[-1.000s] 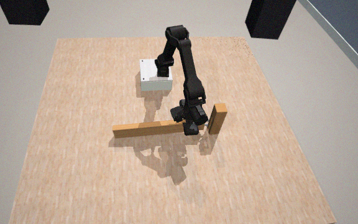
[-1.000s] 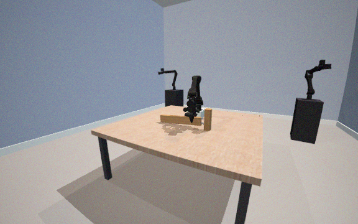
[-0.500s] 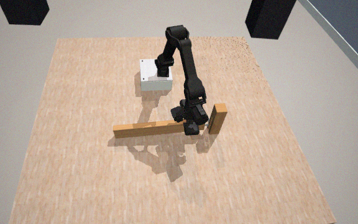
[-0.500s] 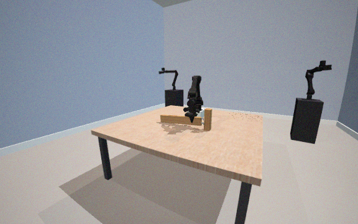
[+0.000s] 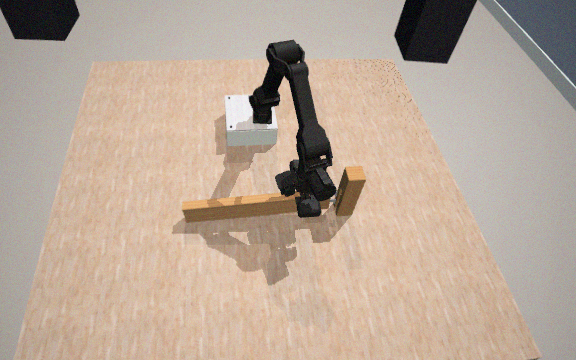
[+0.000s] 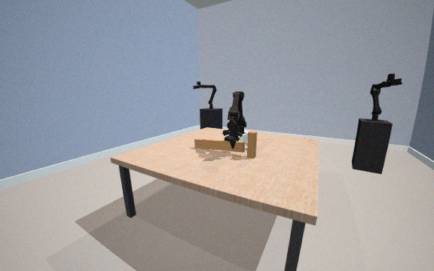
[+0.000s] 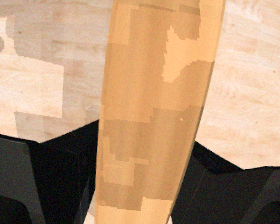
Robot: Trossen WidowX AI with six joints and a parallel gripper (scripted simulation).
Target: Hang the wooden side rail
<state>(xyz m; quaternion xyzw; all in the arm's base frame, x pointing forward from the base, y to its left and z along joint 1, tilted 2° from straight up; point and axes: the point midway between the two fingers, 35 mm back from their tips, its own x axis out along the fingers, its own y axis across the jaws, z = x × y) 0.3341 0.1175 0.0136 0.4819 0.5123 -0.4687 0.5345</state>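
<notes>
Now: the headboard post 13 cm to the left of my gripper tip, 4 cm above it and 1 cm behind it.
</notes>
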